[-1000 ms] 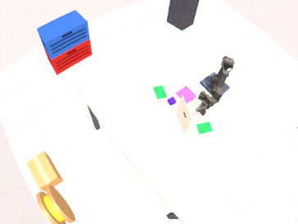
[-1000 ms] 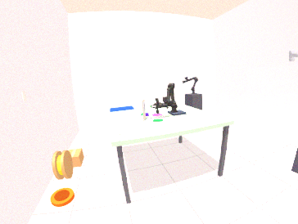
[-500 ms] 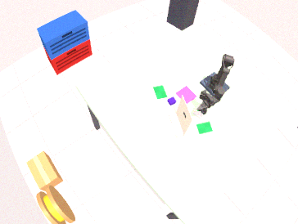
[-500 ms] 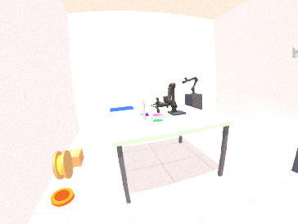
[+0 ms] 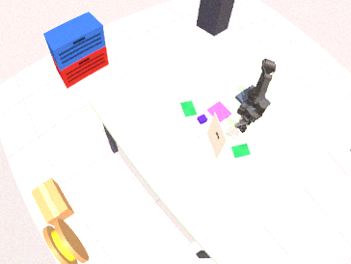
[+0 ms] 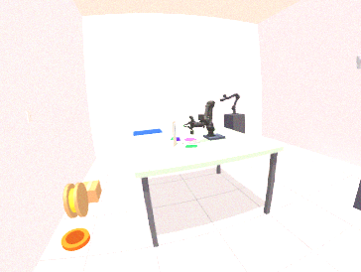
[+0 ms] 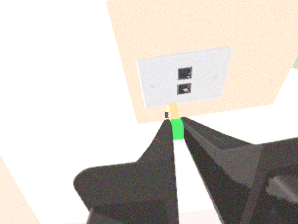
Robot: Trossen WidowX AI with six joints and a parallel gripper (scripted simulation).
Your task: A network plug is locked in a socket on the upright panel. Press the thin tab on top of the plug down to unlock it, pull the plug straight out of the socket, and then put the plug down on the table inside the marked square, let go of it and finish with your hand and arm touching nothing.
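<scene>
The magenta marked square lies 190 mm below my gripper tip, 170 mm to the right of it and 140 mm behind it. Round my gripper tip: network plug: right at my gripper tip; then purple cube: 200 mm to the right, 180 mm below, 10 mm behind; then upright panel: 90 mm below, 90 mm ahead, 50 mm to the right.
</scene>
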